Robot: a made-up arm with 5 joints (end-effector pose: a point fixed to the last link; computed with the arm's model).
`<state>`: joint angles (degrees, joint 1 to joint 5).
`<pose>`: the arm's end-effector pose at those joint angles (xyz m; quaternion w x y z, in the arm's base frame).
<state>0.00 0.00 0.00 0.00 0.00</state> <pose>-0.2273 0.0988 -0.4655 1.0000 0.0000 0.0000 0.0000</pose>
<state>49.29 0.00 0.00 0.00 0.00</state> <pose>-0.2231 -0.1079 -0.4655 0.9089 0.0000 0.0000 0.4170</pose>
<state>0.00 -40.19 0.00 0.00 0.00</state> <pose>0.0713 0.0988 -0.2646 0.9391 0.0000 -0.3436 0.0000</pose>
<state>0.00 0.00 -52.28 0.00 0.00</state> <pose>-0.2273 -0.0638 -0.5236 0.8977 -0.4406 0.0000 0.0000</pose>
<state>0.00 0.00 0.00 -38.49 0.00</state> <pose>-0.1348 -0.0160 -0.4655 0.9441 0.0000 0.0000 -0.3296</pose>
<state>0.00 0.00 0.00 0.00 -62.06</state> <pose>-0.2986 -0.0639 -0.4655 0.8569 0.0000 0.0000 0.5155</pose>
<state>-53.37 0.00 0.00 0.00 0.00</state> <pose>-0.0563 0.2413 -0.4655 0.8935 0.0000 0.0000 -0.4491</pose>
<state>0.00 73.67 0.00 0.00 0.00</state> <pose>-0.8055 0.0988 -0.2202 0.8004 0.0000 0.5995 0.0000</pose>
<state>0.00 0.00 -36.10 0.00 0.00</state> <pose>-0.2273 -0.0087 -0.5220 0.9508 -0.3098 0.0000 0.0000</pose>
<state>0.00 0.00 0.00 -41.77 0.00</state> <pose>-0.1308 -0.0282 -0.4655 0.9343 0.0000 0.0000 -0.3565</pose>
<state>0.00 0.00 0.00 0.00 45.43</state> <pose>-0.0974 0.1278 -0.4655 0.9224 0.0000 0.0000 -0.3861</pose>
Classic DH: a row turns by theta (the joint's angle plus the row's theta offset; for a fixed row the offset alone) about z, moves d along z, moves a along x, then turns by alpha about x. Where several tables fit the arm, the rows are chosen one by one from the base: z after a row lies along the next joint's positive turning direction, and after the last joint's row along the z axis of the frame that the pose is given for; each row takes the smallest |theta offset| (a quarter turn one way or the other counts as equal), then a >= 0, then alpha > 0; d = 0 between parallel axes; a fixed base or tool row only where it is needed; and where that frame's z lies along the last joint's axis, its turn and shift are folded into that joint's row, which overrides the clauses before.
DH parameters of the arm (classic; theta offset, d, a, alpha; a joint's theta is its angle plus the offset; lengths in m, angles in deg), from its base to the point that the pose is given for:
joint 1: 0 0.0431 -0.3526 -90
joint 2: 90 -0.0417 0.372 90
joint 3: -90 0.0071 0.0494 90
joint 4: -77.25 0 -0.2233 180
joint 5: 67.44 0 0.1723 180
tool (fixed): -125.31 -0.1366 0 0

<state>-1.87 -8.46 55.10 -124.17 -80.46</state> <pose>-0.3238 0.0312 -0.4798 0.8284 0.4542 0.1036 -0.3110</pose>
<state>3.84 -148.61 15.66 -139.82 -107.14</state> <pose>0.0369 -0.0559 0.4152 0.2922 0.3338 -0.8942 0.0603</pose>
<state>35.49 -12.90 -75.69 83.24 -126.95</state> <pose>0.0026 -0.1812 -0.4166 0.3676 0.1168 -0.6049 -0.6967</pose>
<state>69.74 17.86 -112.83 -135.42 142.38</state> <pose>-0.1708 -0.5917 0.0992 0.0070 -0.8088 0.1747 0.5615</pose>
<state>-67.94 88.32 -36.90 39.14 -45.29</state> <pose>-0.4067 0.7612 0.0330 0.6419 0.5875 0.3783 0.3158</pose>
